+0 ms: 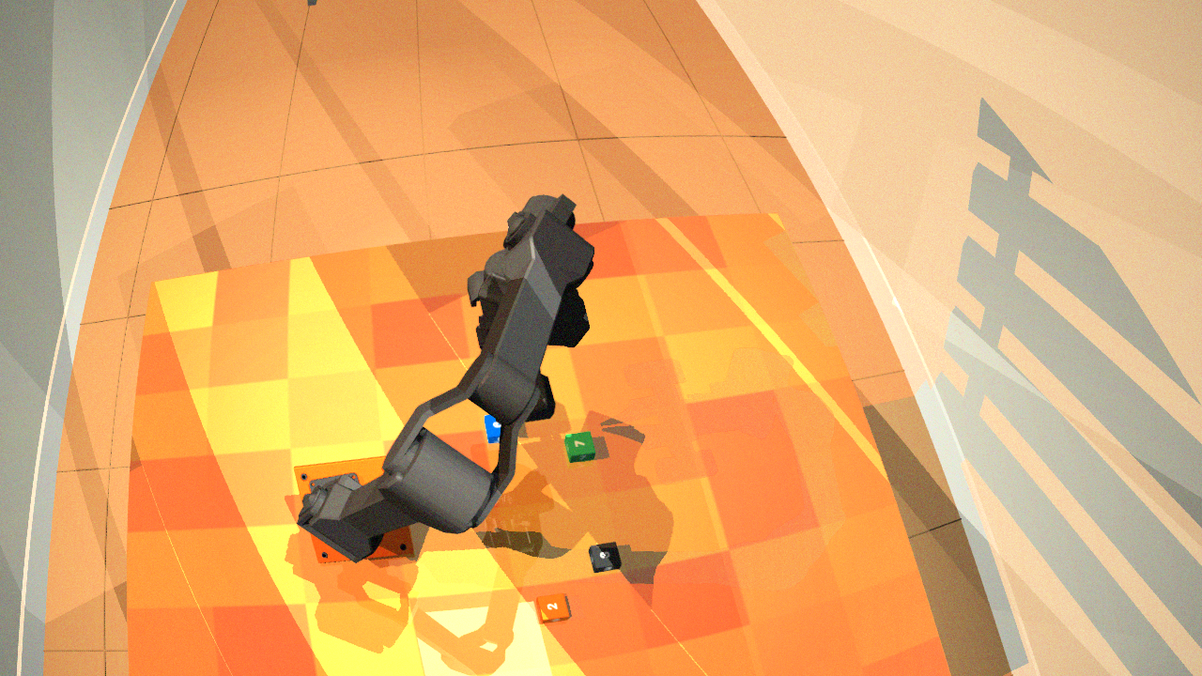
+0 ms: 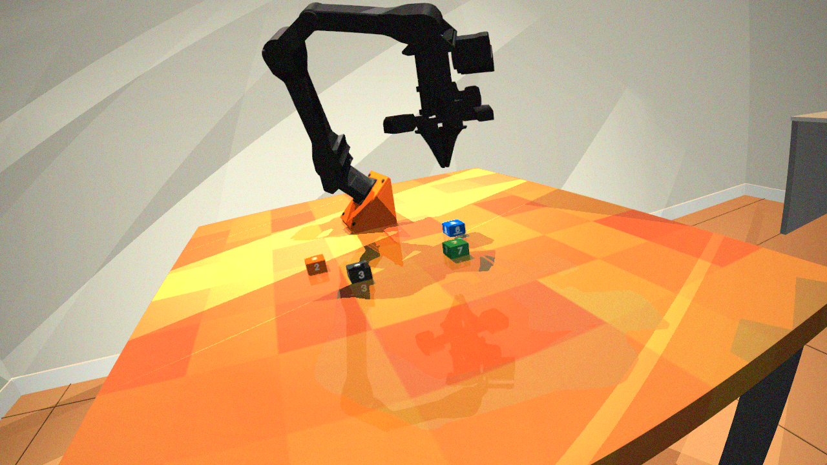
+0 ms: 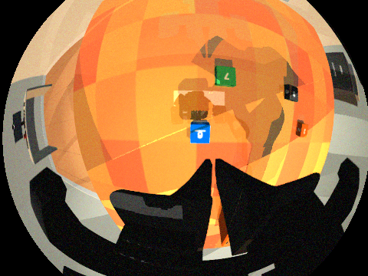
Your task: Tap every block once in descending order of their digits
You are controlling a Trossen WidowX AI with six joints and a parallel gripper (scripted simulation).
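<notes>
Right now my gripper tip is 70 mm short of the black block marked 3, 200 mm to the left of it and 110 mm above it. Also, from my gripper tip: blue block marked 6: 10 mm to the left, 110 mm below; orange block marked 2: 10 mm behind, 250 mm to the right, 110 mm below; green block marked 7: 90 mm ahead, 40 mm to the right, 110 mm below.
</notes>
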